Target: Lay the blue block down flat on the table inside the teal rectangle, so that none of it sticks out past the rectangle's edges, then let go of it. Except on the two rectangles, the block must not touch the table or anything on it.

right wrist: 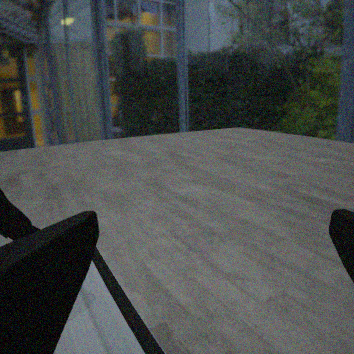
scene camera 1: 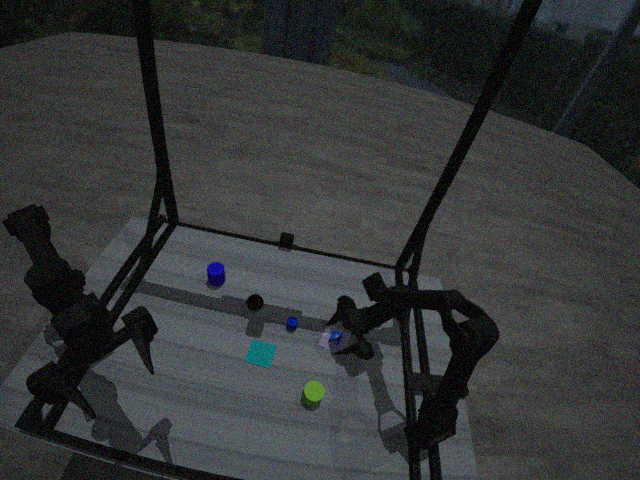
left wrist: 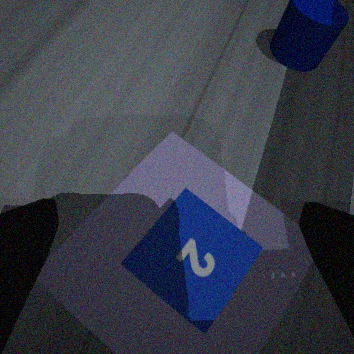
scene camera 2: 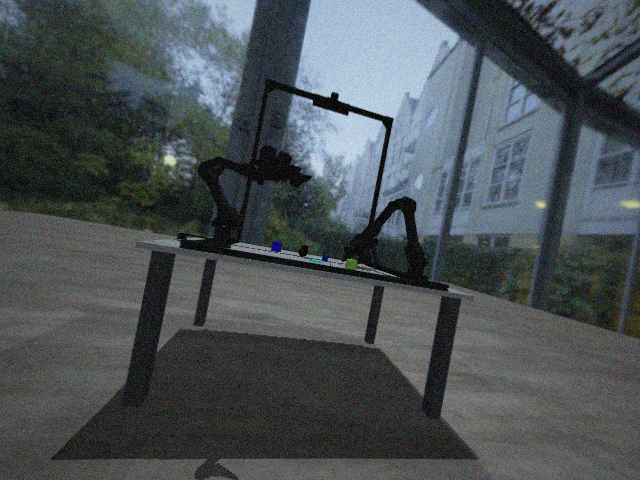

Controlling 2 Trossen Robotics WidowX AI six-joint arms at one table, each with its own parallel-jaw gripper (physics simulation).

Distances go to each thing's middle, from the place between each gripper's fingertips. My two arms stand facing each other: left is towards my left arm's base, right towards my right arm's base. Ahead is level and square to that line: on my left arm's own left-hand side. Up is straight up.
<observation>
Now: left hand 1 cm to the right of the pale lilac rectangle (left wrist: 84, 273), 1 cm past it and 1 cm above it.
I see the pale lilac rectangle 380 mm behind my right hand, 310 mm to the left of it and 340 mm below it.
</observation>
